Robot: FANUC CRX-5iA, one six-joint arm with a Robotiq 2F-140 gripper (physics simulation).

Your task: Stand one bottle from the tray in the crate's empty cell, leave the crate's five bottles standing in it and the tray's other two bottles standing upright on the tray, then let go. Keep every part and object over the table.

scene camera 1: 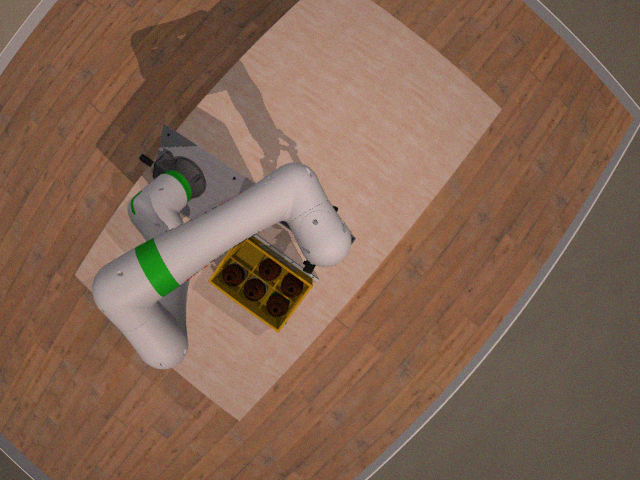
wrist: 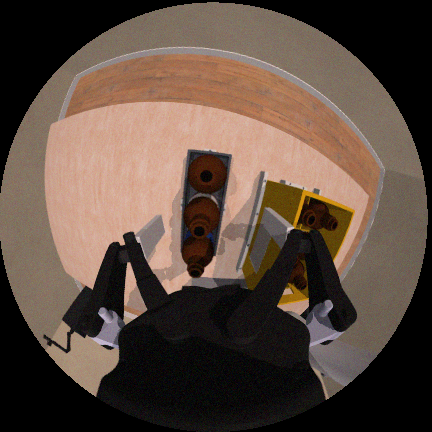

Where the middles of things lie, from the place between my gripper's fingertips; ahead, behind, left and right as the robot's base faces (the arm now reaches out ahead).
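Looking at the thin crate rail (wrist: 263,174), I find my hand 120 mm to the left of it and 80 mm past it, and 170 mm above it.
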